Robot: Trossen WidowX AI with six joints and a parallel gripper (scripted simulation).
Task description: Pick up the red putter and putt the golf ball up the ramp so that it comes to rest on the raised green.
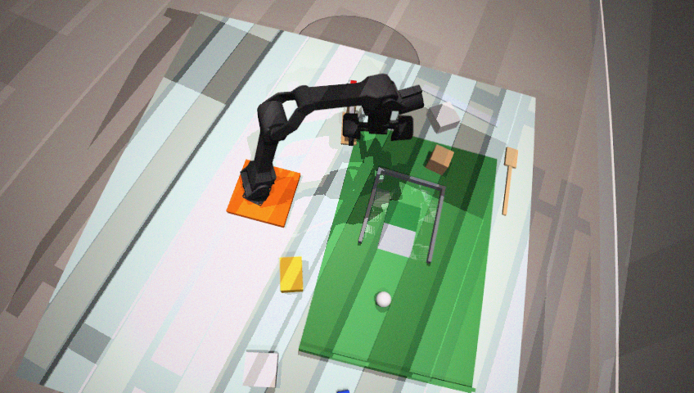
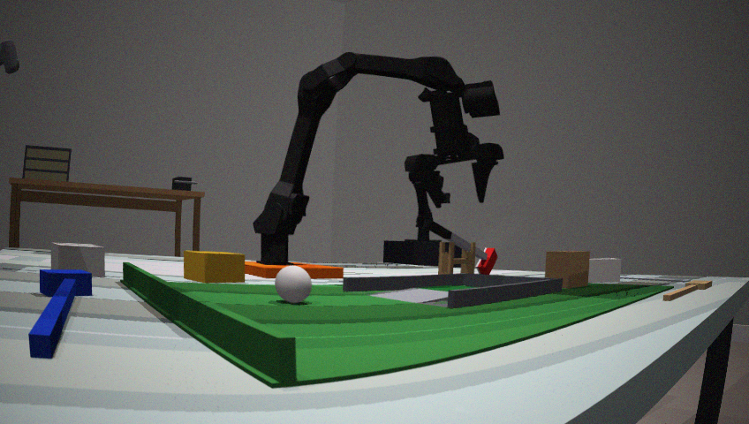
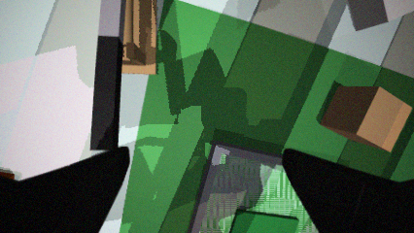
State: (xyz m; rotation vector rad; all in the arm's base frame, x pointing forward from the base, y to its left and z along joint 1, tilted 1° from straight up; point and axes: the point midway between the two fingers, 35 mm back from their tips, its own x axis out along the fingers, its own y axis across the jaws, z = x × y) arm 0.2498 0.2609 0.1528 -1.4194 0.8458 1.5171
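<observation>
Right now the wooden stand is 110 mm behind my gripper tip, 80 mm to the left of it and 110 mm below it. Round my gripper tip: tan block 200 mm ahead, 100 mm to the left, 110 mm below; then yellow block 40 mm behind, 430 mm to the right, 120 mm below; then red putter 120 mm behind, 100 mm to the left, 80 mm below.
</observation>
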